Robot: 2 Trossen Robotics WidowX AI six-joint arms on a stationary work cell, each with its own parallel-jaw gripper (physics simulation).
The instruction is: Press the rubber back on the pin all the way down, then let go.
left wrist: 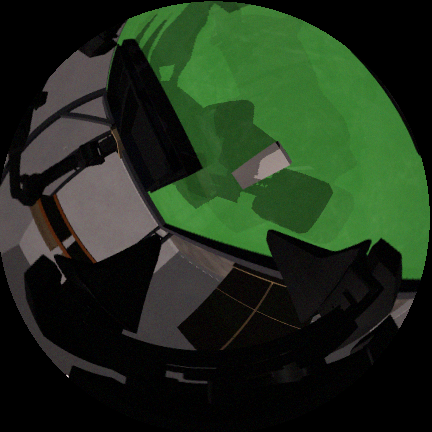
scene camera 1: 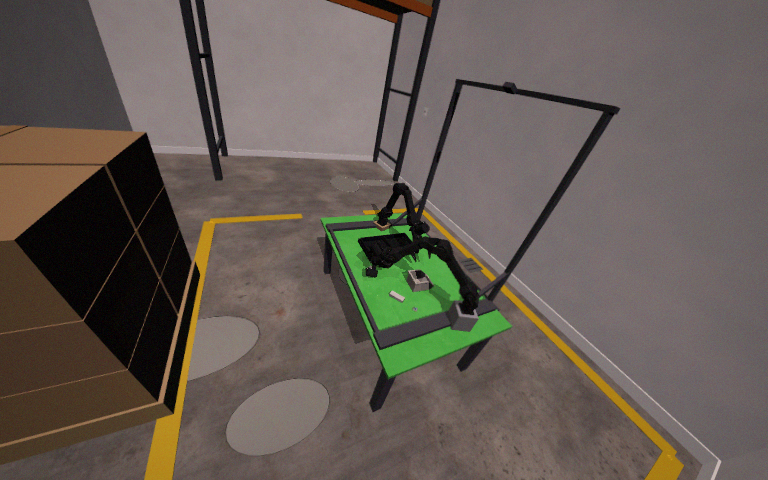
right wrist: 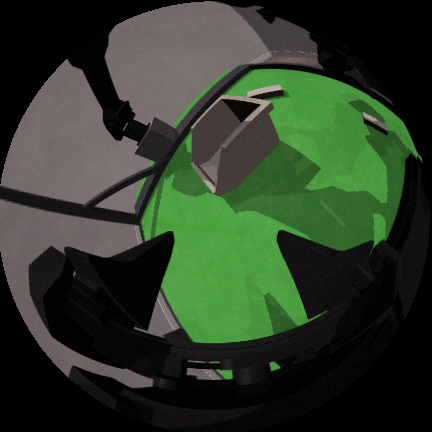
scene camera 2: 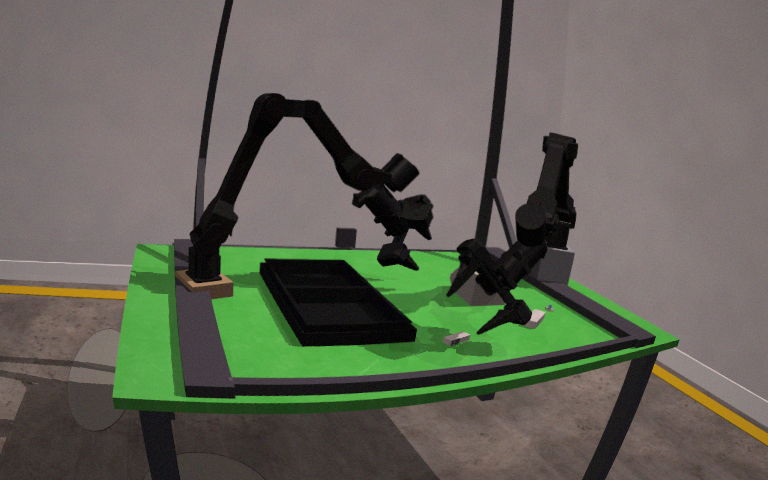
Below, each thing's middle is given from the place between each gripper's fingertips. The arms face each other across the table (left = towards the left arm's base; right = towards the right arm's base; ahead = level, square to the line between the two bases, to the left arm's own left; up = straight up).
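From my right hand: grey open box (scene camera 2: 471, 292), 40 mm below, 110 mm to the left, 80 mm ahead; black tray (scene camera 2: 326, 302), 60 mm below, 260 mm to the right, 90 mm ahead; grey base block (right wrist: 160, 135), 20 mm below, 410 mm to the left, 20 mm ahead.
From my left hand: grey base block, 1 cm below, 50 cm to the left, 31 cm behind; black tray, 5 cm below, 24 cm behind, 16 cm to the right; grey open box, 3 cm below, 25 cm behind, 21 cm to the left.
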